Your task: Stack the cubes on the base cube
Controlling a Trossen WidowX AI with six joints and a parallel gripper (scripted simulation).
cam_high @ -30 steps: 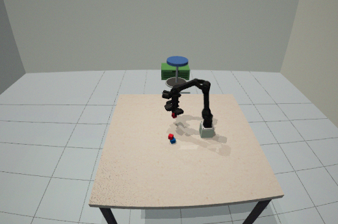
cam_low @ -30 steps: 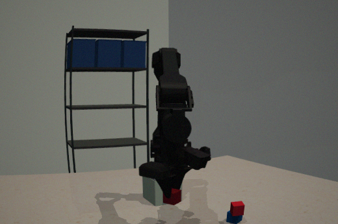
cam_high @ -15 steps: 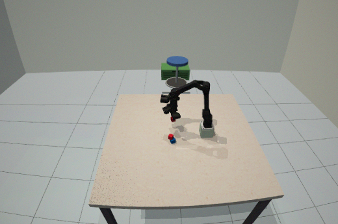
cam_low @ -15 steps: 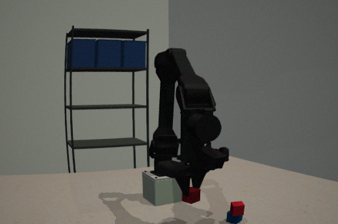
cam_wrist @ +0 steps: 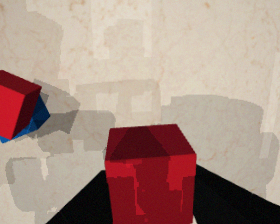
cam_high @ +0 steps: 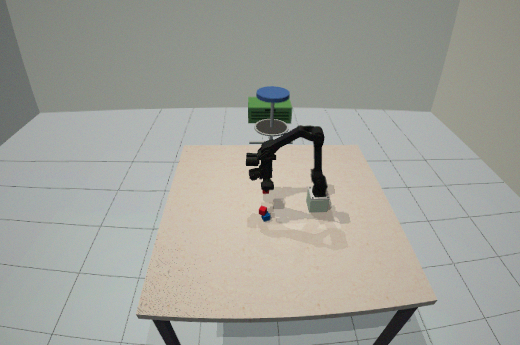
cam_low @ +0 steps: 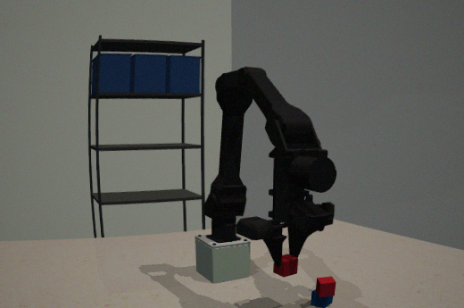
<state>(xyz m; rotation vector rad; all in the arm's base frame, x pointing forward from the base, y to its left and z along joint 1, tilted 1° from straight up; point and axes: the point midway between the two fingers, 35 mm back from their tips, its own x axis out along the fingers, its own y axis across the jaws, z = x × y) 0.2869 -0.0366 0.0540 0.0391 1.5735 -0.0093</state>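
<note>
Now: the blue base cube 10 cm to the left of my gripper tip, 10 cm below it and 1 cm ahead of it.
</note>
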